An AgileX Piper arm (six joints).
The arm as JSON. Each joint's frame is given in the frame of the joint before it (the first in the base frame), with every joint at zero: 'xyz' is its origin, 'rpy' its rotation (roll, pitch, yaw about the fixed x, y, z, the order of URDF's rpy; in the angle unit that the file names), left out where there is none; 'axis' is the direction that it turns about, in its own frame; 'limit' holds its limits. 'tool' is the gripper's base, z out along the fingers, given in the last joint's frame.
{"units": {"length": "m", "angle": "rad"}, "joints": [
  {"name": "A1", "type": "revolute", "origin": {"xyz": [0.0, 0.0, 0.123]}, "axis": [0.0, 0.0, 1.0], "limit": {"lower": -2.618, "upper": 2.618}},
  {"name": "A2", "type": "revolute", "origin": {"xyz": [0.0, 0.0, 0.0], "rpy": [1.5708, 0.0, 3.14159]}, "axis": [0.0, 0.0, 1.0], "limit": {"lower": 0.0, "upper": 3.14}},
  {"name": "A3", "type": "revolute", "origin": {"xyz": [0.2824, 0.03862, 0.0]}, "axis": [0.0, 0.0, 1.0], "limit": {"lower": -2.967, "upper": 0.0}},
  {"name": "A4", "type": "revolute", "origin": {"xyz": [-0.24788, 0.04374, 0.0], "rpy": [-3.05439, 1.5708, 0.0]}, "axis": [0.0, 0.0, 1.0], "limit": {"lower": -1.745, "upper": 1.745}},
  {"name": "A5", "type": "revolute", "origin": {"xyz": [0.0, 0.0, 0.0], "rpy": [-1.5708, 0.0, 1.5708]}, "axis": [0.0, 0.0, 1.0], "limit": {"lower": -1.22, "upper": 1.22}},
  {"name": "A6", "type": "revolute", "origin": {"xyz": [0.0, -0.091, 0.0], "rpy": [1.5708, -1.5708, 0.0]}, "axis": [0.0, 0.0, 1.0], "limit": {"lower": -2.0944, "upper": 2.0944}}
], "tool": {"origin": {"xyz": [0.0, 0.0, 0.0], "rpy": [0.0, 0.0, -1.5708]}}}
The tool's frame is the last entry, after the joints.
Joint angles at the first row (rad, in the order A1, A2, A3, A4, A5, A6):
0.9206, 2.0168, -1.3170, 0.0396, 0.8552, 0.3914
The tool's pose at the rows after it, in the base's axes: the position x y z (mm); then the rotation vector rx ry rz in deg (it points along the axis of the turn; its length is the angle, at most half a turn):
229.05 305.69 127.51 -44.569 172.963 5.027
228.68 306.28 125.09 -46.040 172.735 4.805
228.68 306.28 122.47 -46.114 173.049 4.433
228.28 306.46 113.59 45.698 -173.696 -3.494
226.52 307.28 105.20 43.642 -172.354 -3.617
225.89 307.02 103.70 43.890 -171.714 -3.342
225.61 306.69 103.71 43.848 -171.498 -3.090
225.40 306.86 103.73 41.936 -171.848 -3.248
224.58 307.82 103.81 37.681 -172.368 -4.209
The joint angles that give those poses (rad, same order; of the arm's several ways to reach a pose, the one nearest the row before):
0.9206, 2.0553, -1.3072, 0.0396, 0.8573, 0.3911
0.9224, 2.0617, -1.3072, 0.0395, 0.8547, 0.3762
0.9224, 2.0685, -1.3072, 0.0395, 0.8548, 0.3762
0.9224, 2.0918, -1.3072, 0.0457, 0.8548, 0.3782
0.9223, 2.1140, -1.3072, 0.0734, 0.8567, 0.3781
0.9224, 2.1180, -1.3072, 0.0780, 0.8626, 0.3707
0.9224, 2.1180, -1.3072, 0.0780, 0.8674, 0.3707
0.9224, 2.1180, -1.3072, 0.0818, 0.8674, 0.3901
0.9223, 2.1180, -1.3072, 0.1000, 0.8653, 0.4264

